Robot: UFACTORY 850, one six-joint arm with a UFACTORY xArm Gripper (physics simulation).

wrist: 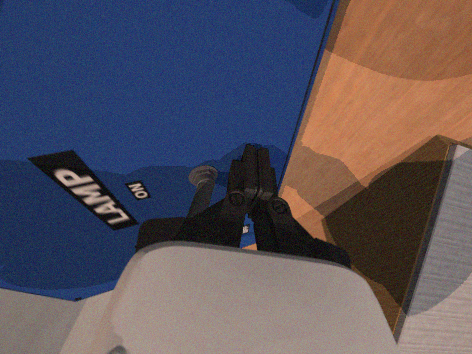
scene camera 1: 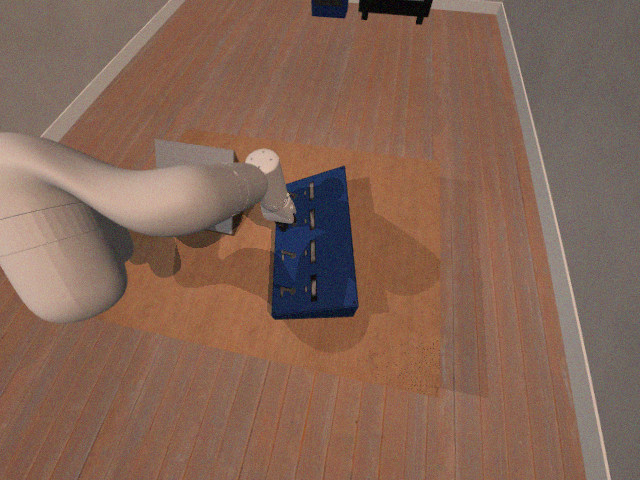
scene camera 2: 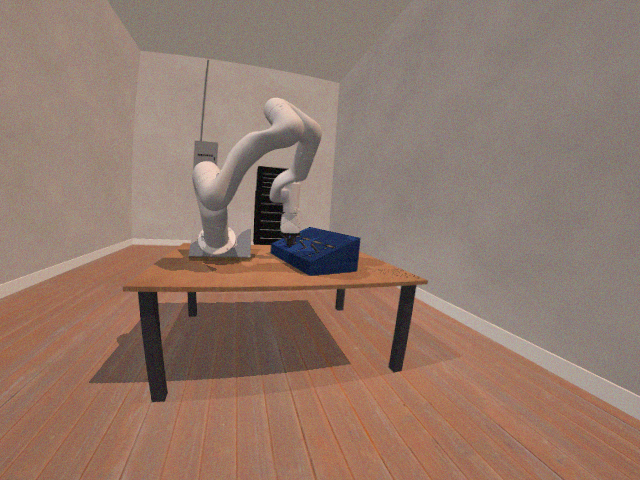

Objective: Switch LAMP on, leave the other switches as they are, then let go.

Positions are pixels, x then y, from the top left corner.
Scene:
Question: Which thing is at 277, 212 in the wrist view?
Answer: My gripper.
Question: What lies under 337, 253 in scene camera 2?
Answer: A blue switch box.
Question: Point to a blue switch box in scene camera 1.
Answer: At 321, 272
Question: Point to a blue switch box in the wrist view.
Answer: At 118, 118

